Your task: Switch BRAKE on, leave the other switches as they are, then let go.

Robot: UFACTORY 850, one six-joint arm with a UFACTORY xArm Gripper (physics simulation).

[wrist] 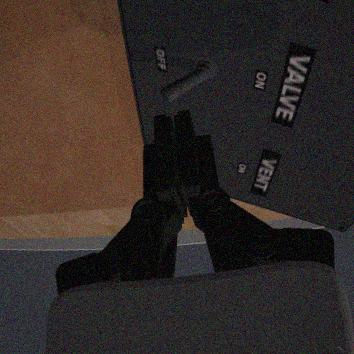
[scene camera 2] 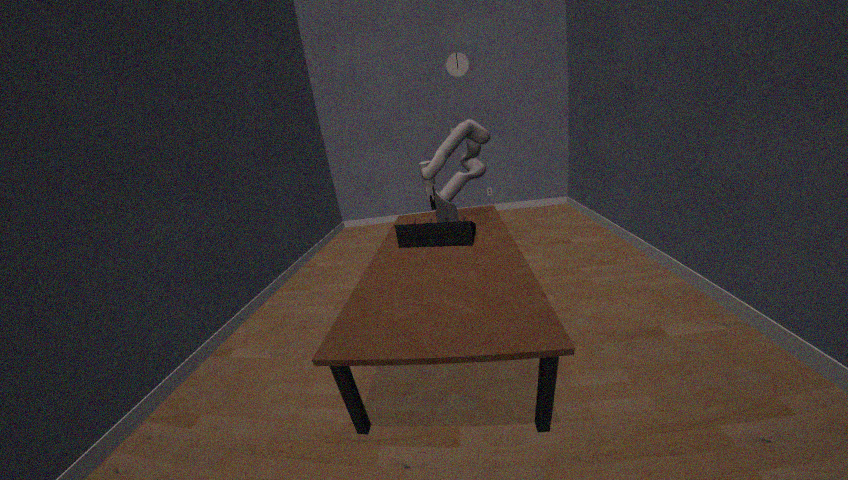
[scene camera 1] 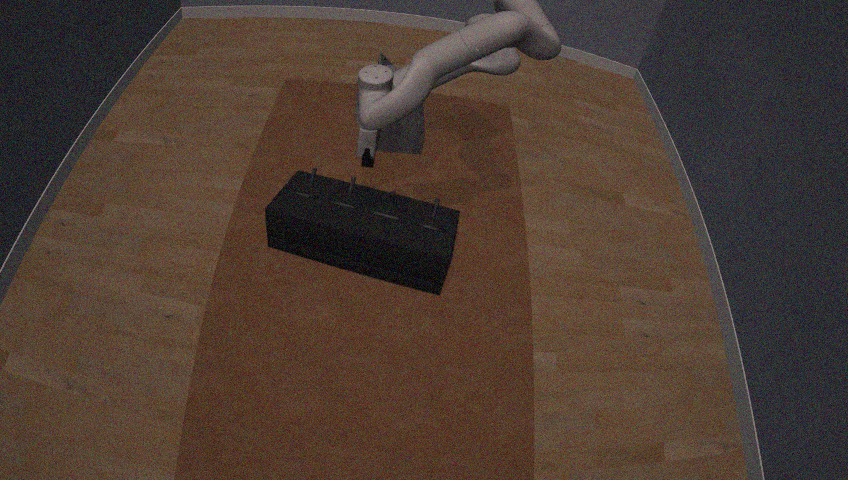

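Note:
A black switch box (scene camera 1: 357, 243) (scene camera 2: 434, 235) (wrist: 235, 115) stands on the table with four levers. The BRAKE lever (scene camera 1: 392, 195), third from the left in scene camera 1, looks short there, unlike the others, and seems tipped to the label side, which is ON. BRAKE does not show in the wrist view. The VALVE lever (scene camera 1: 352, 185) (wrist: 187, 82) leans toward OFF. The VENT lever (scene camera 1: 313, 180) and the far right lever (scene camera 1: 436, 207) lean like VALVE. My gripper (scene camera 1: 367, 164) (scene camera 2: 433, 208) (wrist: 177, 131) is shut and empty, above the box's robot-side edge near VALVE, apart from the levers.
The VALVE label (wrist: 294, 85) and VENT label (wrist: 265, 172) lie on the box top. The brown table (scene camera 1: 357, 380) (scene camera 2: 446, 309) carries the box and arm. The arm (scene camera 1: 464, 47) (scene camera 2: 446, 148) reaches in from behind the box. A clock (scene camera 2: 457, 64) hangs on the back wall.

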